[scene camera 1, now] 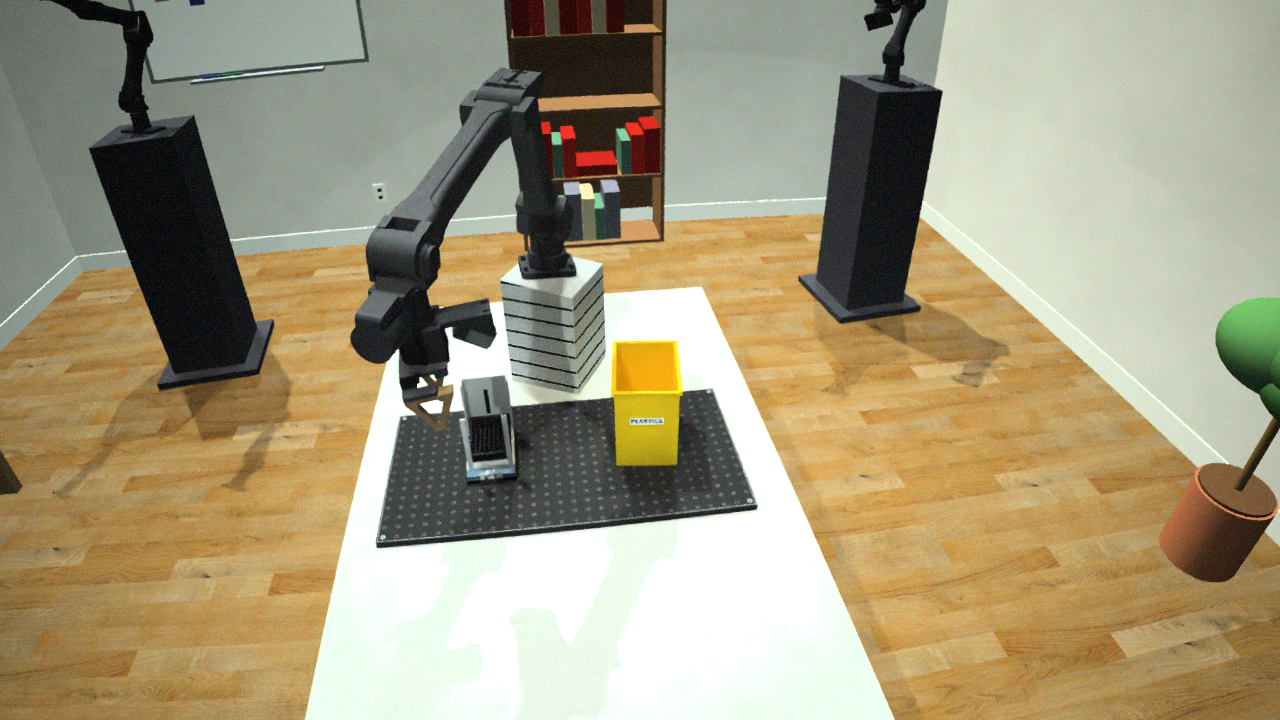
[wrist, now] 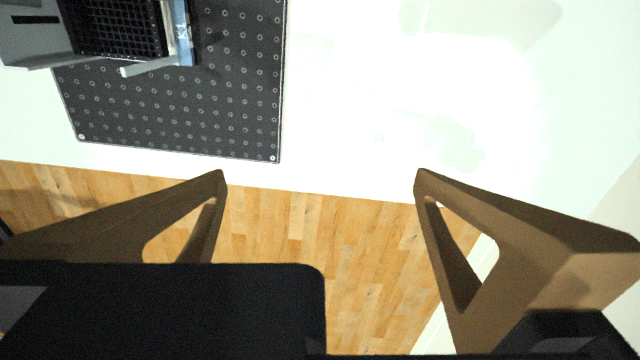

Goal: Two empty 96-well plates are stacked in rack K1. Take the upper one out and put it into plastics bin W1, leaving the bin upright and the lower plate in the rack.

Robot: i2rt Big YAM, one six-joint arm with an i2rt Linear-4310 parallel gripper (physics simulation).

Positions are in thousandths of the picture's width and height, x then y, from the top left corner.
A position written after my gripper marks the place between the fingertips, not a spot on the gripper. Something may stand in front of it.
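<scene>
There is my gripper (scene camera 1: 343, 567), and the wrist view shows the gripper (wrist: 501, 499) as well. I also see a black 96-well plate (scene camera 1: 380, 609) and a yellow plastics bin W1 (scene camera 1: 505, 535). As for the wrist view, the yellow plastics bin W1 is out of frame there.
</scene>
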